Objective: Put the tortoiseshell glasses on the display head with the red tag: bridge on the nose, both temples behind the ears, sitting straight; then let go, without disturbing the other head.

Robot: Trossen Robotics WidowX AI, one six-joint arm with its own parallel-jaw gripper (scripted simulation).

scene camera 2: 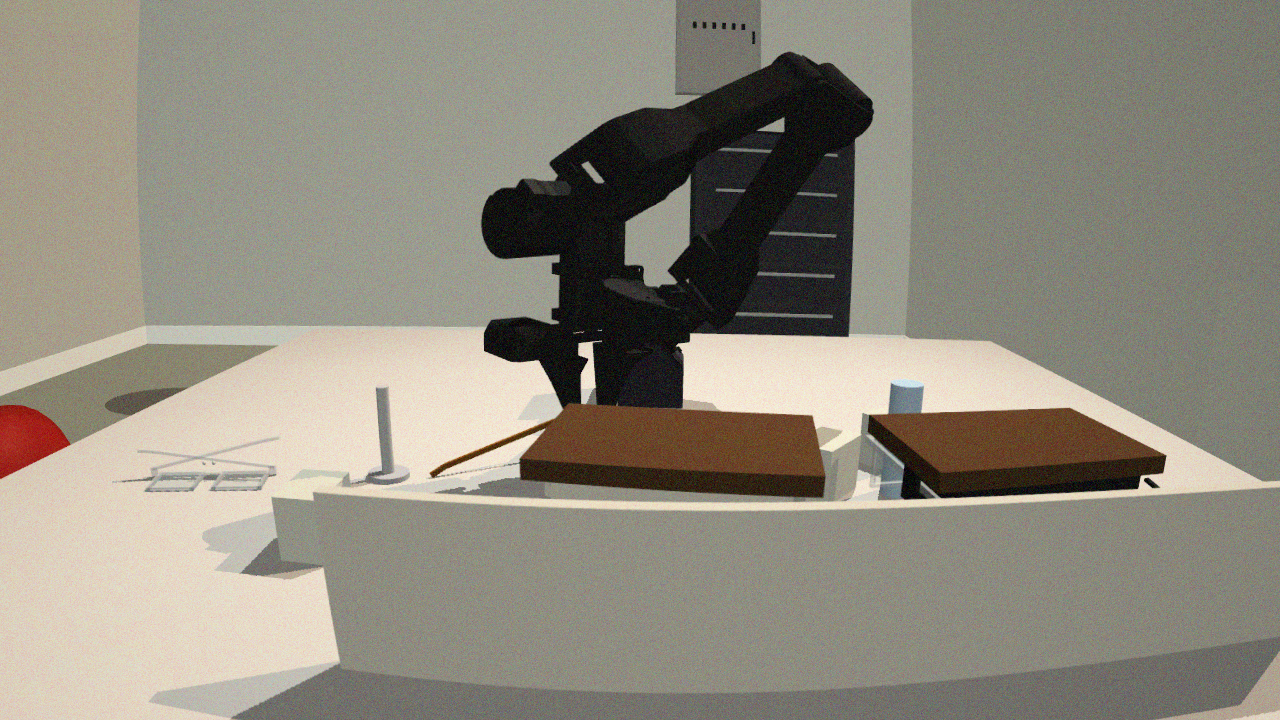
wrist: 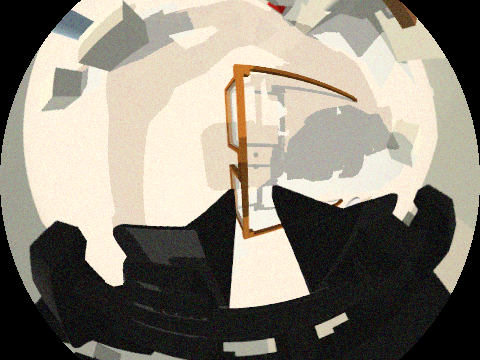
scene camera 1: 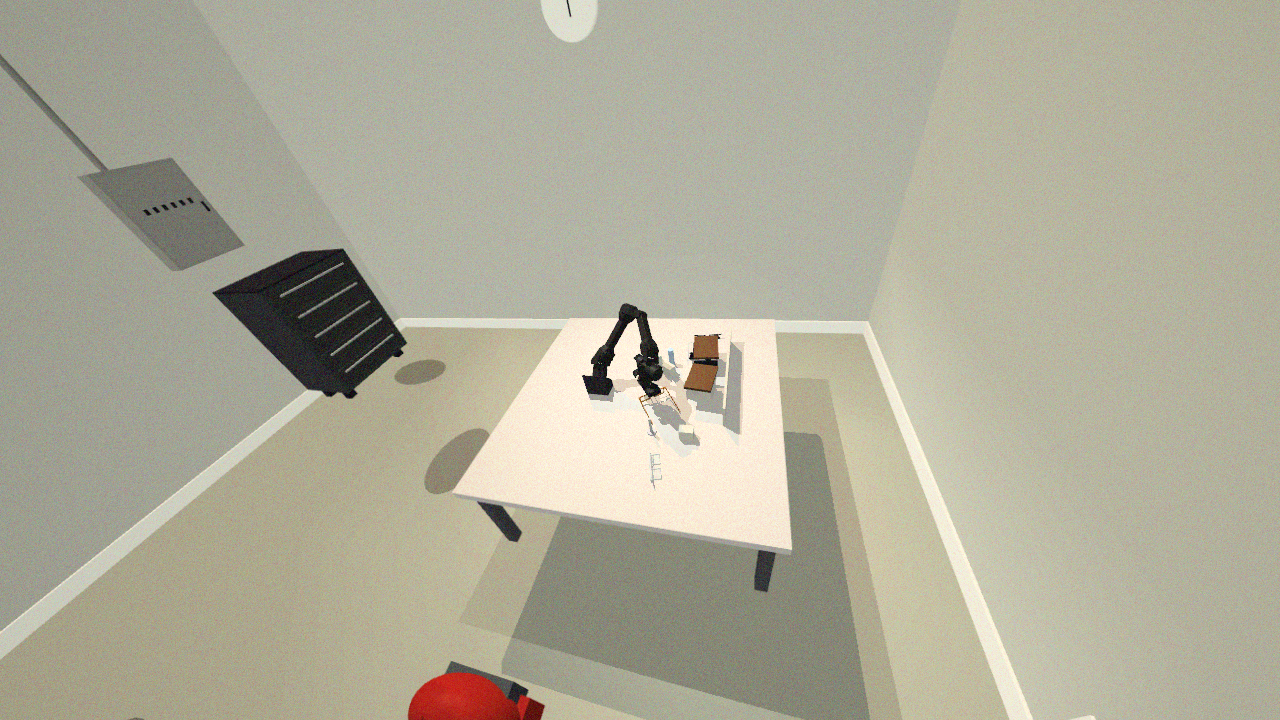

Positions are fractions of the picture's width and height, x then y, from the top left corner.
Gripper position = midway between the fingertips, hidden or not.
Observation:
In view: the gripper (scene camera 2: 0.46,0.59), a pale blue cylinder (scene camera 2: 0.71,0.55) and a curved cream wall (scene camera 2: 0.47,0.83).
The gripper is seen too in the wrist view (wrist: 0.53,0.53).

